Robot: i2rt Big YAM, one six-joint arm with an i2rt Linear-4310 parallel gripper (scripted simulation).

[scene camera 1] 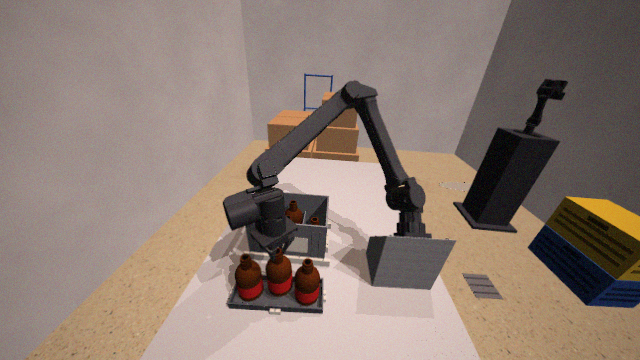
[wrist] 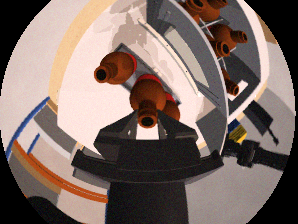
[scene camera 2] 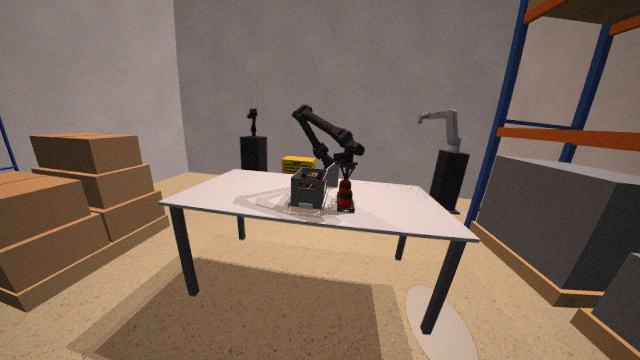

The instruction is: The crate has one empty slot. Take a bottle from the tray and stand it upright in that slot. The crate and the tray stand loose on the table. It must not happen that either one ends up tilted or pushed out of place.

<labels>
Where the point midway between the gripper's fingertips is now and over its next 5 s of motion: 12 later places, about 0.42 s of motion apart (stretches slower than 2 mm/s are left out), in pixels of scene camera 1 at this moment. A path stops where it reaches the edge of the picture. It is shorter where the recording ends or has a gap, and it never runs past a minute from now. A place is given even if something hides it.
The gripper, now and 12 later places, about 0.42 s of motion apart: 277, 256; 277, 255; 276, 253; 275, 251; 275, 248; 274, 245; 273, 244; 274, 244; 273, 241; 273, 237; 272, 234; 272, 233; 272, 232
</labels>
